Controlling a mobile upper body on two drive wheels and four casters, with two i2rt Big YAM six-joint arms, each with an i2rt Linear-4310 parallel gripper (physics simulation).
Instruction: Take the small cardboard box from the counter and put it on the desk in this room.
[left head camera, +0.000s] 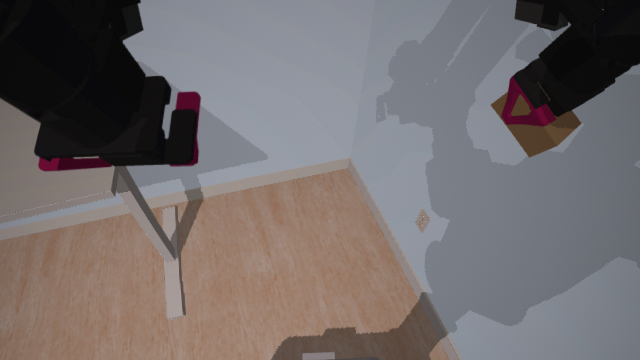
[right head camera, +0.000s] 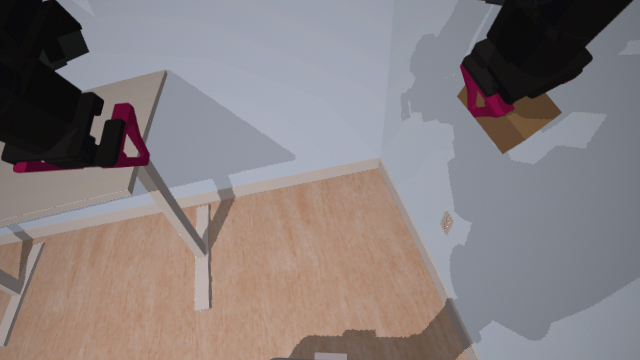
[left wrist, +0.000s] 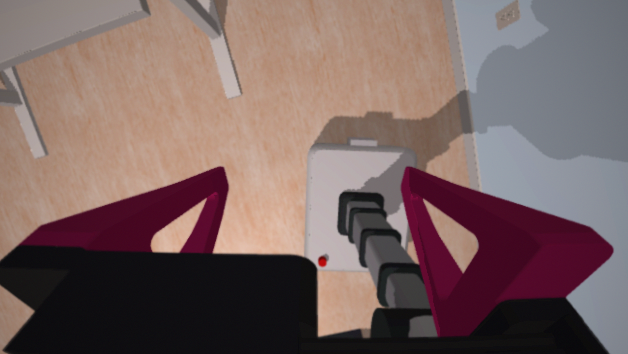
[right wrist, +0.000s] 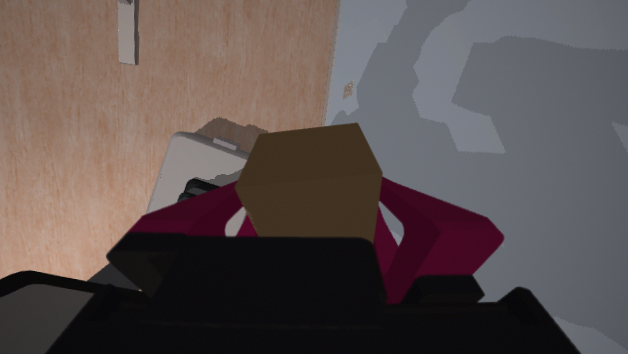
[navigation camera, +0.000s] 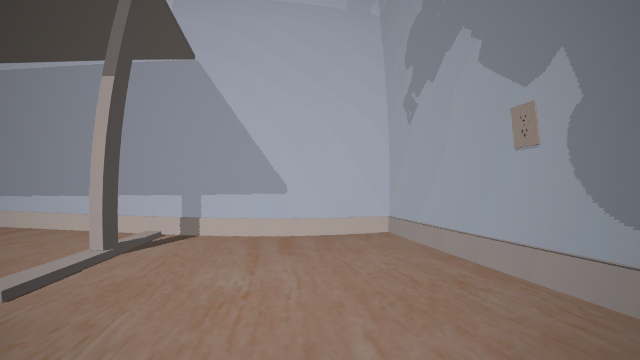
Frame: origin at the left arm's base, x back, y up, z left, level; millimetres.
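Seen in the pictures: left gripper, between the fingertips: (left head camera: 153, 159) (right head camera: 114, 161) (left wrist: 314, 176); right gripper, between the fingertips: (left head camera: 520, 111) (right head camera: 493, 101) (right wrist: 314, 176).
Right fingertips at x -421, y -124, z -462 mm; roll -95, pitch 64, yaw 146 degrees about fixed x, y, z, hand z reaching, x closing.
Note:
A point is followed by its place in that frame.
The small cardboard box (left head camera: 537, 137) {x -366, y -127, z -457 mm} (right head camera: 504, 136) {x -367, y -135, z -459 mm} (right wrist: 310, 155) {x -432, y -89, z -445 mm} is brown and held in the air between the fingers of my right gripper (right wrist: 314, 176) {x -421, y -124, z -462 mm}, which is shut on it, in front of the right wall. My left gripper (left wrist: 314, 176) {x -337, y -141, z 2 mm} is open and empty; in the right head view it overlaps the desk's right part. The desk (left head camera: 50, 175) {x -620, y -460, z 519 mm} (right head camera: 50, 192) {x -553, y -460, z 592 mm} (left wrist: 65, 25) {x -542, y -460, z 457 mm} has a pale flat top at the left of the head views, partly hidden by the left arm. The navigation camera shows the underside of the desk (navigation camera: 50, 30) {x -872, y -485, z 1031 mm}. The counter does not show.
A pale desk leg (left head camera: 147, 215) {x -873, y -985, z 525 mm} (right head camera: 172, 210) {x -861, y -948, z 525 mm} (navigation camera: 104, 160) {x -860, y -1091, z 522 mm} stands on a long floor foot (left head camera: 173, 290) (right head camera: 202, 285) (navigation camera: 55, 270). Two walls meet in a corner beyond it. A socket (left head camera: 422, 220) {x -846, y -998, z -716 mm} (right head camera: 446, 222) {x -846, y -997, z -716 mm} (navigation camera: 525, 125) {x -848, y -1012, z -720 mm} is on the right wall. My pale base (left wrist: 330, 175) {x -180, y -1150, z -75 mm} is near that wall.

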